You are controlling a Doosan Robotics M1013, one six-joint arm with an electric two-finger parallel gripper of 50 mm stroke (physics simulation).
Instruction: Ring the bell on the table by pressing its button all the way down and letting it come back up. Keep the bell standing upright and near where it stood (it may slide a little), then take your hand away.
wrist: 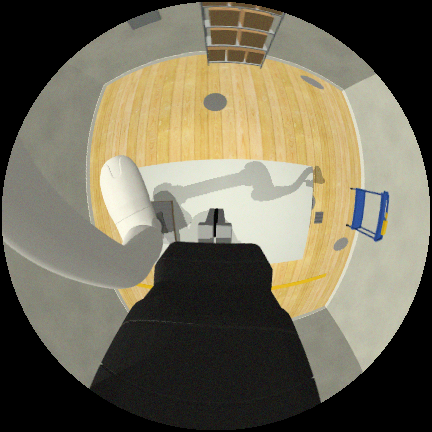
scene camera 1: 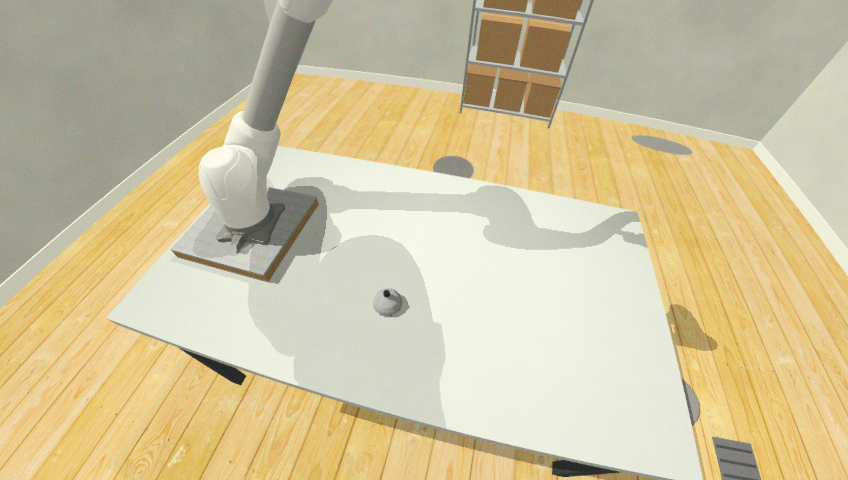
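Pixels of known places: gripper, between the fingertips: (wrist: pixel 216 216); arm's base, origin of its link: (scene camera 1: pixel 252 223).
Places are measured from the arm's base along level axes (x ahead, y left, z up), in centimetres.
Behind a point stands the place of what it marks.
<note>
The bell (scene camera 1: pixel 387 303) {x 50.0, y -26.8, z 0.0 cm} is a small grey dome with a dark button on top. In the scene view it stands upright near the middle of the white table (scene camera 1: pixel 553 333) {x 97.4, y -31.4, z -4.2 cm} (wrist: pixel 280 220) {x 102.7, y -20.6, z -4.1 cm}, inside a large shadow. My gripper (wrist: pixel 216 216) {x 56.1, y 16.5, z 86.0 cm} is shut and empty, its two fingertips together in the wrist view. It hangs high above the table. The bell does not show in the wrist view, where the fingers and the black gripper body cover part of the table. The gripper does not show in the scene view.
The arm's base stands on a grey board (scene camera 1: pixel 208 252) {x -9.5, y -13.6, z 0.1 cm} (wrist: pixel 172 220) {x 15.6, y -0.6, z -0.6 cm} at the table's left. The arm's upper links rise from it. A shelf rack (scene camera 1: pixel 512 63) with brown boxes stands at the back wall. A blue cart (wrist: pixel 359 207) stands on the floor at the right.
</note>
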